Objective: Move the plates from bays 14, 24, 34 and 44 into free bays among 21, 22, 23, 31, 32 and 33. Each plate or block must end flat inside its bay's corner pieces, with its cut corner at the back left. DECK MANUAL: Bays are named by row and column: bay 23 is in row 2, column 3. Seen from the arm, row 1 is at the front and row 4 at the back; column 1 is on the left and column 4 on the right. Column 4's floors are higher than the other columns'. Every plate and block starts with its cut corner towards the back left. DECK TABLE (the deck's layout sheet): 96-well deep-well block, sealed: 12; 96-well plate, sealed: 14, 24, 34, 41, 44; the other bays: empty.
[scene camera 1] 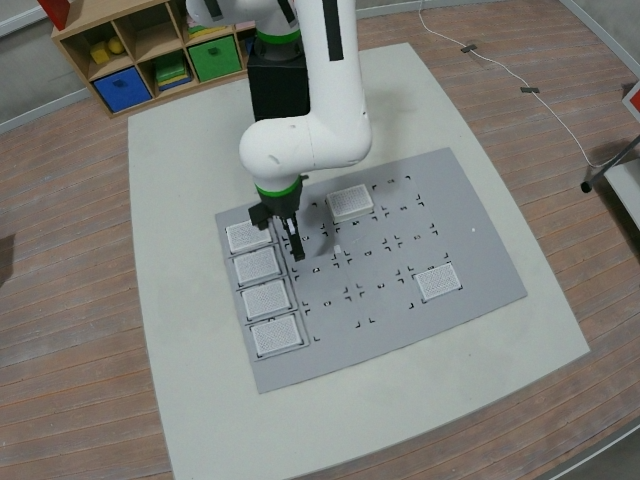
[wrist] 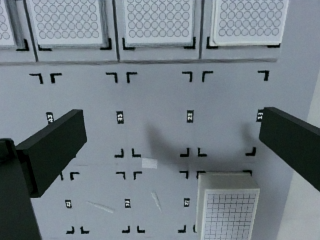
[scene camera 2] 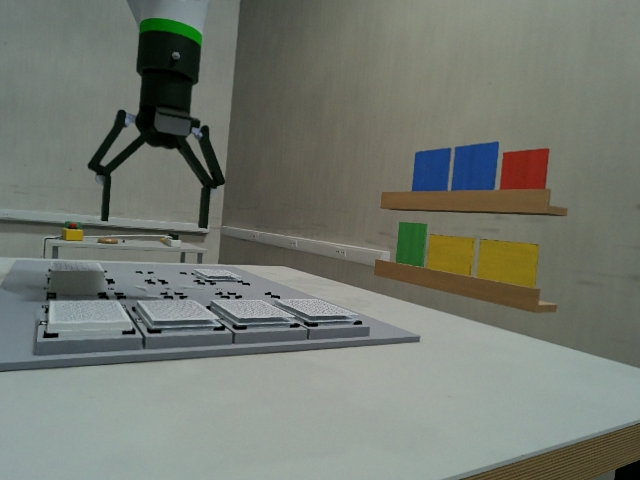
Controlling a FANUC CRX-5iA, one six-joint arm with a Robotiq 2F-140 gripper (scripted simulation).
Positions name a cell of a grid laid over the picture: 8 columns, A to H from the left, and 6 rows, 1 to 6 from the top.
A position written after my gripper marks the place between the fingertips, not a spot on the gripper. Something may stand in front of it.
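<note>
You can see the sealed deep-well block (scene camera 1: E3) in the first view, along with my gripper (scene camera 1: D3), a sealed plate (scene camera 1: F4) and bay 23 (scene camera 1: D4). In another view there's my gripper (scene camera 2: B3) again, and the sealed deep-well block (scene camera 2: A4) is there too. As for the wrist view, it shows my gripper (wrist: E4) and bay 23 (wrist: D3), but the sealed plate is out of frame in the wrist view.
</note>
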